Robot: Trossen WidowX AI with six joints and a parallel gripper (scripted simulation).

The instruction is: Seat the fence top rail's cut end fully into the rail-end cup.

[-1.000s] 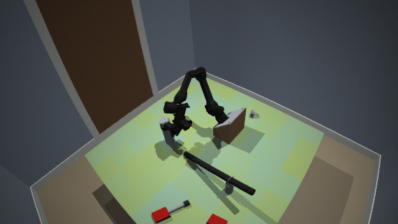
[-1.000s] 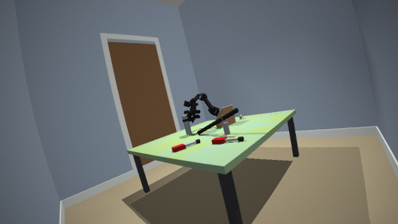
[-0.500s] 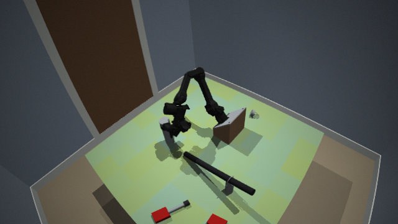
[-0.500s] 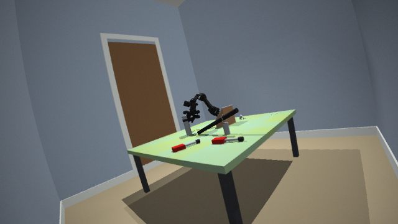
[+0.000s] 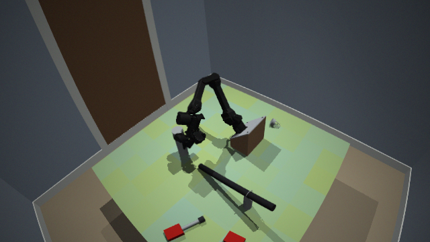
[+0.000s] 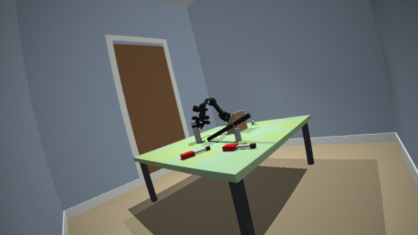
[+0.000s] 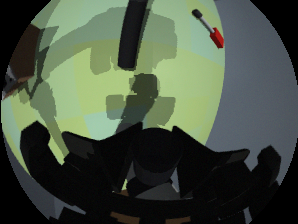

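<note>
My gripper tip is 30 mm below the rail-end cup, 20 mm to the left of it and 20 mm past it. From my gripper tip the other things lie so: small grey fitting: 620 mm behind, 180 mm to the left, 110 mm below; then short grey post: 450 mm to the left, 40 mm behind, 20 mm below.
</note>
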